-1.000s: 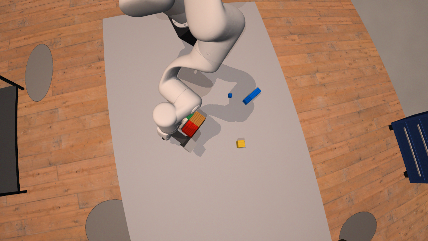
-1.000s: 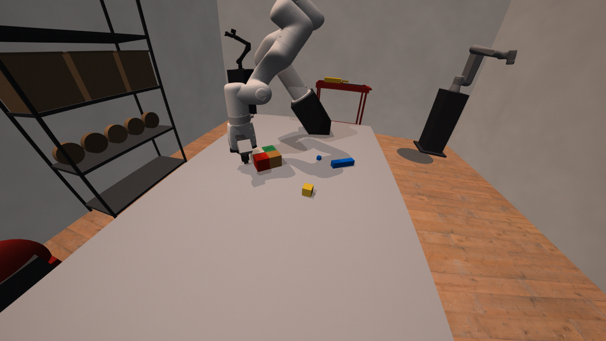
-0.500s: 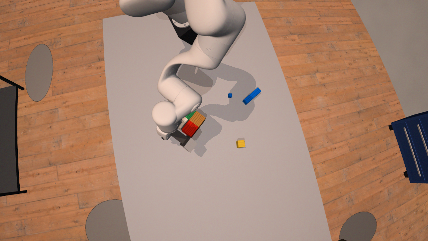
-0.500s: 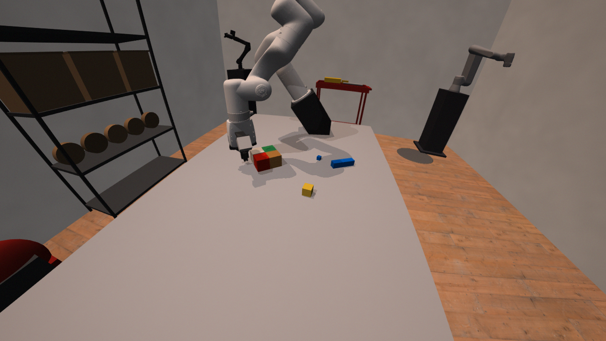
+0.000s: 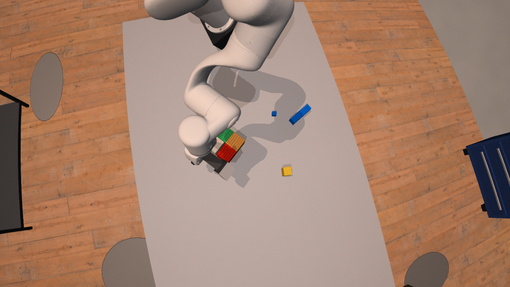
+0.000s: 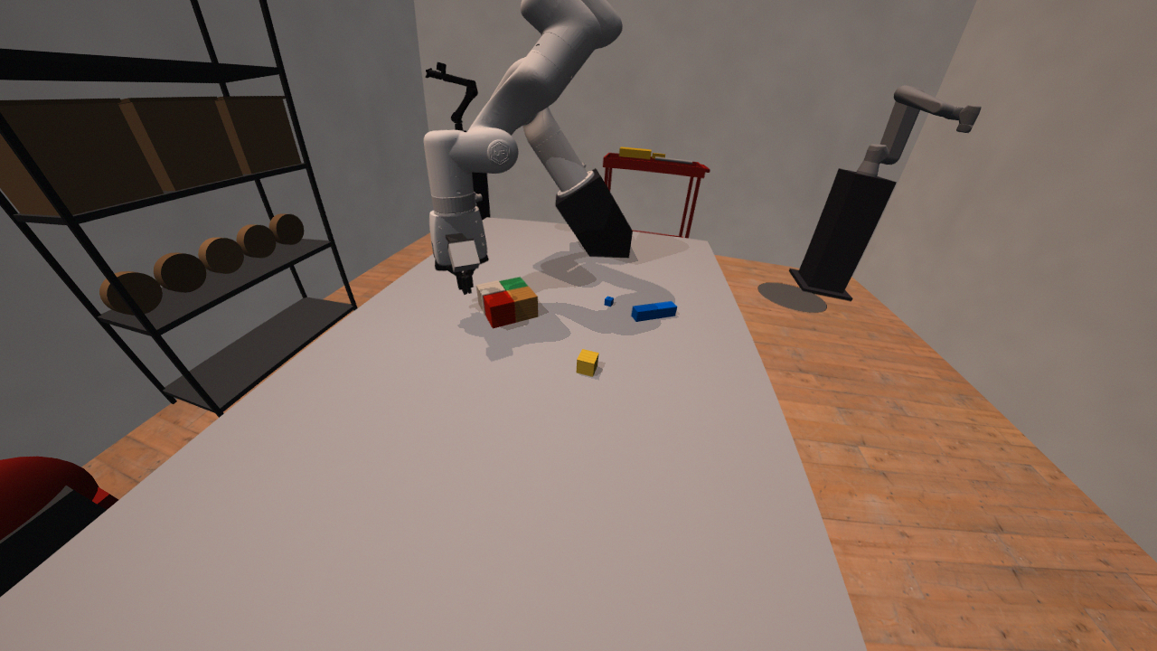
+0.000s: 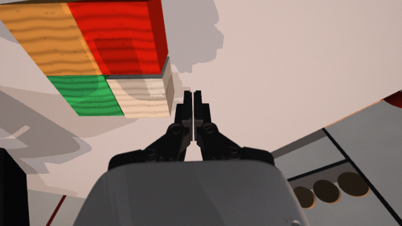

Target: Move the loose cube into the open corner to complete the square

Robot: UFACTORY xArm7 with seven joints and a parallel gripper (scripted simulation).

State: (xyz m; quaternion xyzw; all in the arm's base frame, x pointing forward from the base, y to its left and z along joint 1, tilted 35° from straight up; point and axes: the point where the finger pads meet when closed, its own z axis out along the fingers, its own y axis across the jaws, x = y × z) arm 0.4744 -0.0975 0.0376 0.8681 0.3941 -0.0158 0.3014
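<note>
Right now my hand is 5 cm above the white cube, 4 cm to the right of it and 4 cm past it. From my hand the other things lie so: red cube 8 cm to the left, 5 cm below; then orange cube 11 cm to the left, 5 cm below, 3 cm behind; then green cube 8 cm to the left, 7 cm behind, 5 cm below.
</note>
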